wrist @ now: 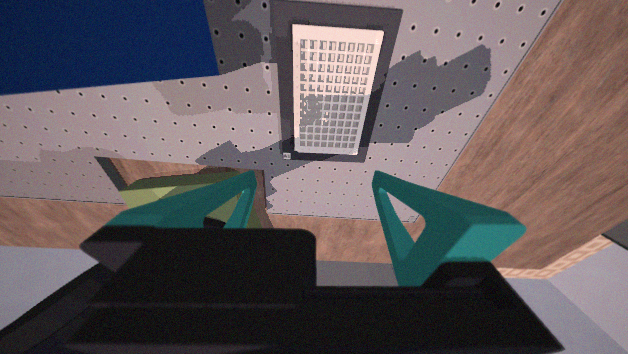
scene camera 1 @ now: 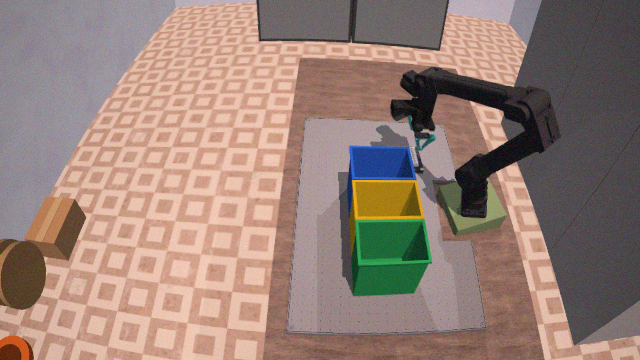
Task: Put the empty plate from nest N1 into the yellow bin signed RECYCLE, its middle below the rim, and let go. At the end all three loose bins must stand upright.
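Frame: origin at the arm's base, x ahead, y left, z up, level; metres.
Seen in the pictures: gripper, fingertip midpoint: [wrist: 314, 177] [scene camera 1: 416, 139]; arm's base, link origin: [scene camera 1: 473, 202].
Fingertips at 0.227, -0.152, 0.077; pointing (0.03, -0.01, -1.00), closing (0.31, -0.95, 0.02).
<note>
Offsets run from my fingertips to a thing's top centre, as dx, dy, dz. "spot": to the spot under its first point. Level surfaces: height alone.
The pale plate {+0.045, -0.007, -0.088} [scene camera 1: 414, 157] [wrist: 335, 90], with a grid of square wells, lies flat in the dark nest {spot: +0.038, +0.047, -0.102} [wrist: 284, 90] beside the blue bin. No N1 sign can be read. My gripper [scene camera 1: 418, 140] [wrist: 314, 177] is open and empty, its teal fingers apart above the board near the nest; in the wrist view the plate shows beyond the fingertips. The yellow bin {+0.063, +0.330, +0.066} [scene camera 1: 387, 200] stands upright between the blue bin {+0.096, +0.202, +0.066} [scene camera 1: 382, 162] [wrist: 100, 45] and the green bin {+0.030, +0.458, +0.066} [scene camera 1: 387, 277], which both stand upright. The RECYCLE sign does not show.
The three bins stand in a close row on the grey perforated board {dz -0.114} [scene camera 1: 320, 300] [wrist: 340, 190]. The arm's green base block [scene camera 1: 487, 220] [wrist: 142, 197] is to their right. A cardboard box [scene camera 1: 55, 225] and a round brown object [scene camera 1: 22, 275] are far left.
</note>
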